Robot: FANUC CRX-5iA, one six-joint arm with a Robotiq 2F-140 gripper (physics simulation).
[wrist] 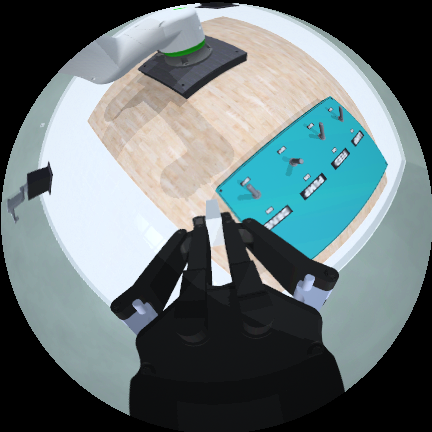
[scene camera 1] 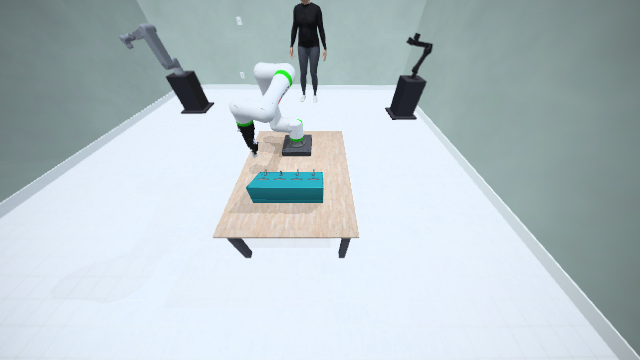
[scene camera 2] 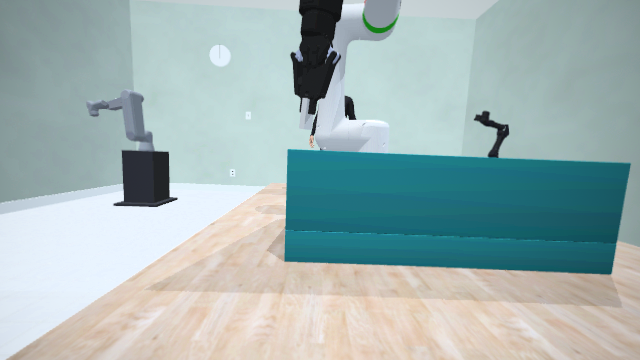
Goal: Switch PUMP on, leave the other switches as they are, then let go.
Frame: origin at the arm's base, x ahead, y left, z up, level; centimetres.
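Seen in the pictures: gripper, fingertip midpoint: (wrist: 212, 209) (scene camera 1: 255, 156) (scene camera 2: 305, 129); arm's base, origin of the base link: (wrist: 188, 53) (scene camera 1: 297, 143).
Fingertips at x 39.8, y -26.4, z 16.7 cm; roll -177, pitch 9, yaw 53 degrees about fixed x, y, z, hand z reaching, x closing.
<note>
Offsets run from my fingertips to a thing's top centre. Level surfaces: height alone.
The teal switch panel (scene camera 1: 288, 195) (scene camera 2: 450, 200) (wrist: 332, 197) stands on the table. In the wrist view, the PUMP lever @[dx +6.0, dy +17.5, dz -8.4 cm] (wrist: 296, 161) leans toward its ON mark, beside the PUMP label @[dx +13.0, dy +17.3, dz -10.0 cm] (wrist: 313, 186). The DRIVE lever @[dx +4.4, dy +5.5, dz -9.4 cm] (wrist: 253, 191), the FEED lever @[dx +5.1, dy +29.5, dz -9.4 cm] (wrist: 321, 132) and the fourth lever @[dx +5.4, dy +41.5, dz -9.4 cm] (wrist: 341, 114), its label too small to read, lean toward OFF. In scene camera 2 the panel's front hides the levers. My gripper (scene camera 1: 255, 151) (scene camera 2: 307, 107) (wrist: 212, 209) is shut, with a pale tip piece projecting at the fingertips. It is apart from the levers, behind the panel's left end, near the table's left edge.
The arm's dark base (scene camera 1: 297, 146) (wrist: 192, 70) stands on the wooden table @[dz -22.3 cm] (scene camera 1: 285, 225) (scene camera 2: 320, 325) (wrist: 260, 65) behind the panel. A person (scene camera 1: 308, 30) stands behind the table. Two other arms on black pedestals (scene camera 1: 189, 92) (scene camera 1: 407, 97) stand farther back.
</note>
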